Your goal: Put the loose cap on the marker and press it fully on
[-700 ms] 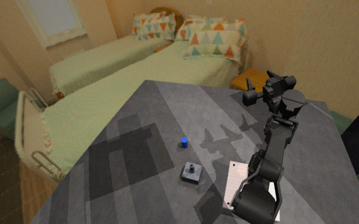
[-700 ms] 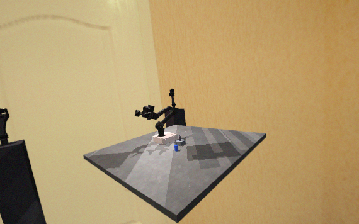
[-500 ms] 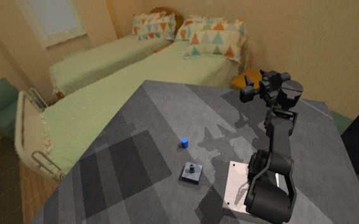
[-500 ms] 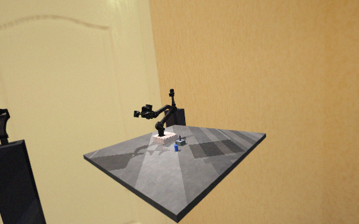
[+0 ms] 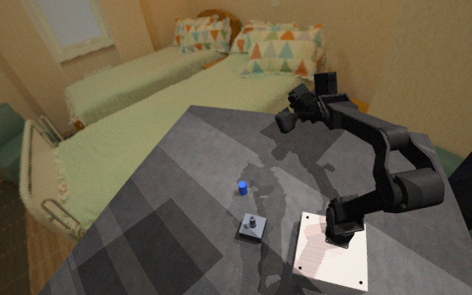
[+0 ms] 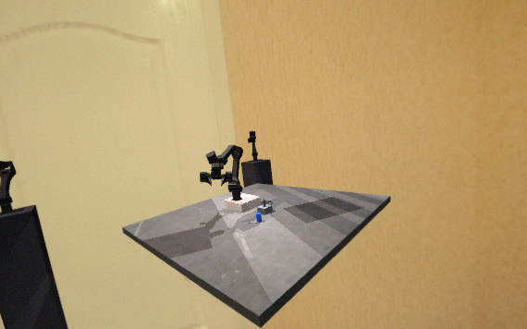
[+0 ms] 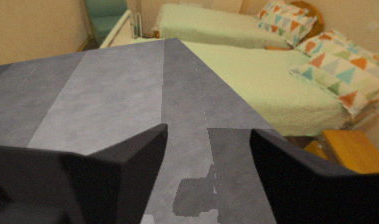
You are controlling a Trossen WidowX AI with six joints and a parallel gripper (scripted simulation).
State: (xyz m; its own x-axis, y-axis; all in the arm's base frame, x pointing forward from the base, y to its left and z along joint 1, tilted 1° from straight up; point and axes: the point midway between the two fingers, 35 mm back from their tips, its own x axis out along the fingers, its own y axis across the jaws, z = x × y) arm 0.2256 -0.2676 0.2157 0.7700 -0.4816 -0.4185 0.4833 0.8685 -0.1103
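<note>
My gripper tip is now 90 mm short of the blue cap, 200 mm to the right of it and 230 mm above it. The rest, counted from my gripper tip: holder block 10 mm behind, 330 mm to the left, 240 mm below.
</note>
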